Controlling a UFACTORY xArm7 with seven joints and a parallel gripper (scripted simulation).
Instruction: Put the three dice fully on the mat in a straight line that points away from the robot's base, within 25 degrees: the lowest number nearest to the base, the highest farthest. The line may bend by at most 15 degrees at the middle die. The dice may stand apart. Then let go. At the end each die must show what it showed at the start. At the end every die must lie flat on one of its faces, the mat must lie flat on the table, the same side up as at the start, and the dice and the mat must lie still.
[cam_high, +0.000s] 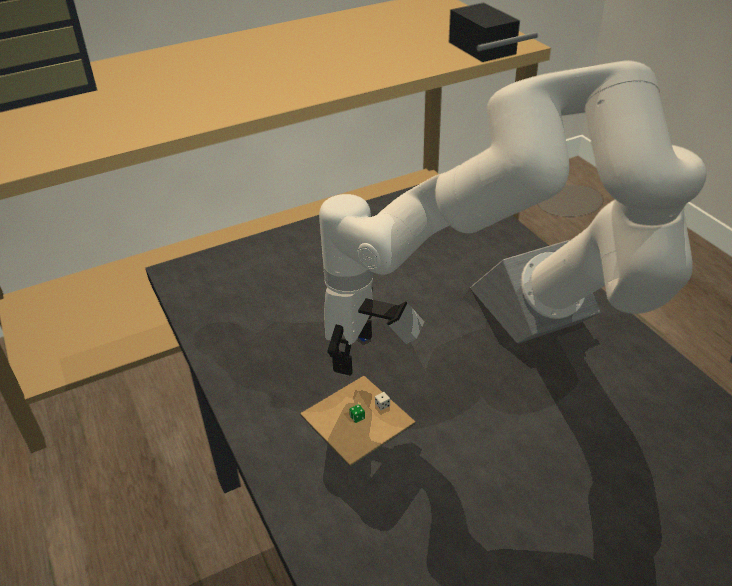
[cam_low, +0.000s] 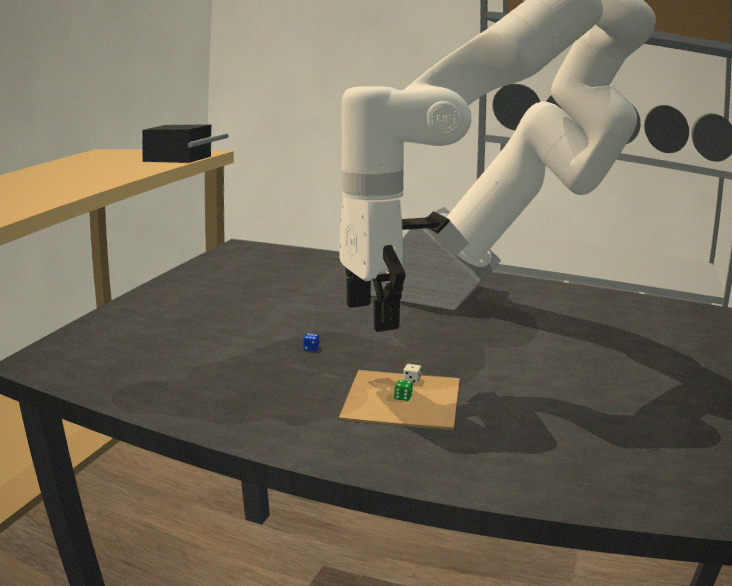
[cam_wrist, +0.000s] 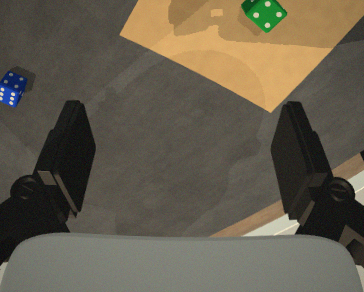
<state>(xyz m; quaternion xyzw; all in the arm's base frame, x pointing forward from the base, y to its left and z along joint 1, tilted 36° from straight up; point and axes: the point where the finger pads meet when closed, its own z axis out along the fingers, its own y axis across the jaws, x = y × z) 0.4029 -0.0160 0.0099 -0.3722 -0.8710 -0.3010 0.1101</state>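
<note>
My gripper is now 120 mm to the left of the blue die, 100 mm above it and 80 mm past it. The rest, counted from my hand: green die: 90 mm below, 50 mm to the left, 20 mm ahead; then white die: 90 mm below, 50 mm to the left, 30 mm behind; then tan square mat: 110 mm below, 50 mm to the left, 20 mm ahead.
</note>
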